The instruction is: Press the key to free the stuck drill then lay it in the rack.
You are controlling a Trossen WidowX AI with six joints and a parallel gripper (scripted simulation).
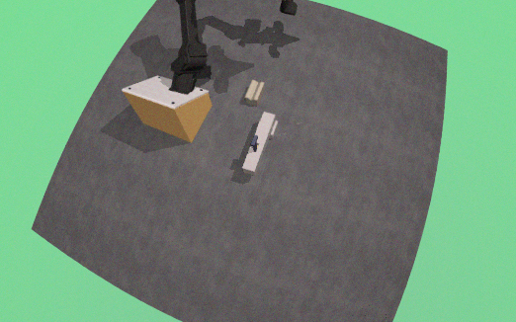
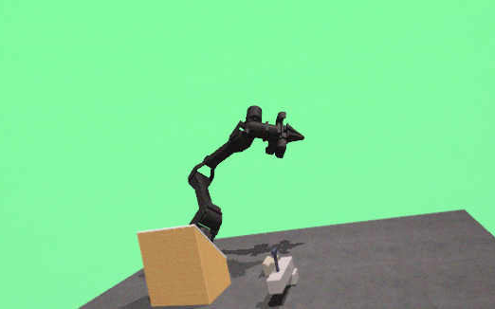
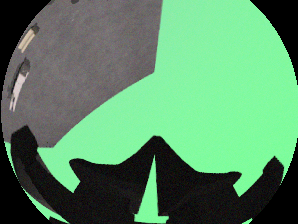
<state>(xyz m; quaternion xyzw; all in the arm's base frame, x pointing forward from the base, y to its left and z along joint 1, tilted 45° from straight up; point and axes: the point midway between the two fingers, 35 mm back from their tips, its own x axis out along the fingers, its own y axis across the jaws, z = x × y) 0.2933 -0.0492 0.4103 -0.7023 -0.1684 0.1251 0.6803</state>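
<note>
The key lies 370 mm to the right of my gripper tip, 310 mm below it and 100 mm behind it. Round my gripper tip: grey housing block (360 mm below, 340 mm to the right, 100 mm behind); drill (360 mm below, 320 mm to the right, 100 mm behind).
</note>
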